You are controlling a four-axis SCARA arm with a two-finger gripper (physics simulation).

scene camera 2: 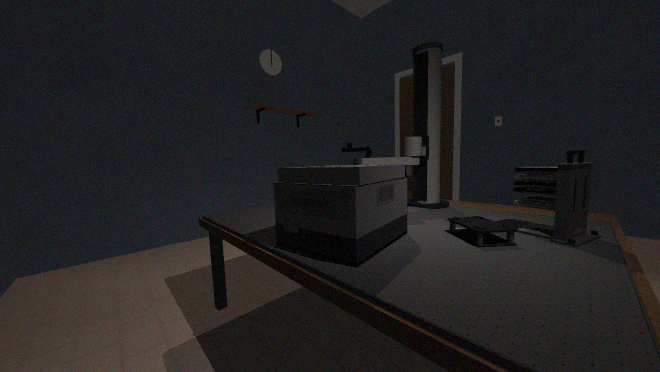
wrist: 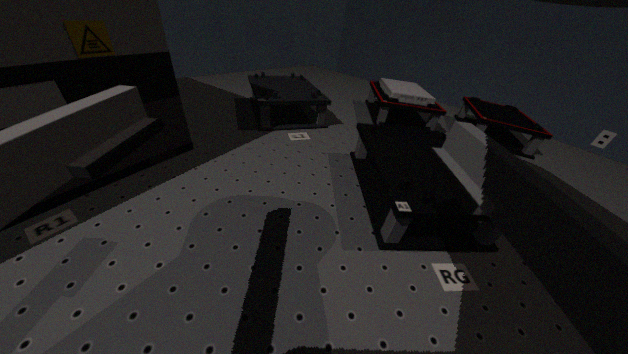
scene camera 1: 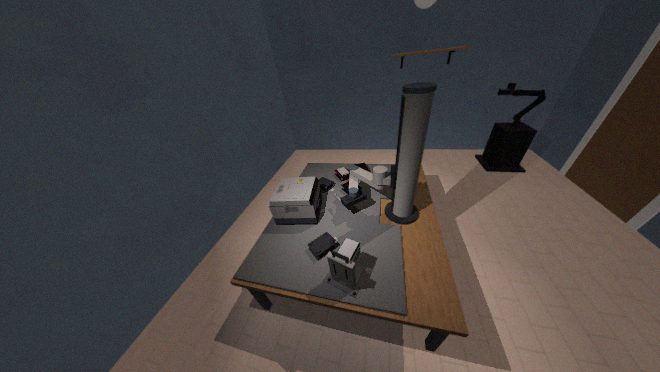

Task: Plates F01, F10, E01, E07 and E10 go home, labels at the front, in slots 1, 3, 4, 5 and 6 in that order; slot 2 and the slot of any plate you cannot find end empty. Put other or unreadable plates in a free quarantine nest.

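Frame: origin at the arm's base, x down, y back, z left, level; millimetres.
Seen in the pictures: gripper, fingertip midpoint: (wrist: 298, 121) (scene camera 1: 343, 191); arm's base, link origin: (scene camera 2: 426, 204) (scene camera 1: 401, 212).
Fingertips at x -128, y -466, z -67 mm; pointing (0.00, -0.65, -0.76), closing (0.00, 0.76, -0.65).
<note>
Pixels of each thing's top centre, then the offset from my fingertips to it.
- dark RG nest, top centre: (wrist: 429, 150) (scene camera 1: 351, 185) dx +55, dy +42, dz -158 mm
- white plate, top centre: (wrist: 405, 87) (scene camera 1: 342, 170) dx +51, dy -84, dz -400 mm
- red-rimmed nest, top centre: (wrist: 503, 110) dx +59, dy +94, dz -503 mm
- large boxy instrument, top centre: (scene camera 2: 343, 165) (scene camera 1: 294, 188) dx -132, dy -351, dz +162 mm
- L1 nest, top centre: (wrist: 285, 80) (scene camera 1: 323, 181) dx +55, dy -236, dz -206 mm
- dark nest, top centre: (scene camera 2: 479, 221) (scene camera 1: 322, 242) dx +59, dy -59, dz +486 mm
My gripper (wrist: 298, 121) is open and empty; its pale left finger and right finger stand wide apart over the mat, the right one covering part of the dark RG nest (wrist: 400, 165). No plate shows on that nest. A white plate (wrist: 406, 91) (scene camera 1: 343, 171) lies on a red-rimmed quarantine nest; its label is too small to read. The other red-rimmed nest (wrist: 505, 116) shows no plate. The slotted rack (scene camera 2: 573, 200) (scene camera 1: 344, 270) stands at the near end of the table in scene view 1. Several stacked levels (scene camera 2: 536, 181) show beside its upright; plate labels there are unreadable.
A large boxy instrument (scene camera 1: 295, 202) (scene camera 2: 320, 210) stands along the table edge. The L1 nest (wrist: 290, 90) is at the back. Another dark nest (scene camera 1: 322, 245) (scene camera 2: 481, 224) stands beside the rack. The arm's tall column (scene camera 1: 412, 150) (scene camera 2: 434, 125) rises at the opposite side.
</note>
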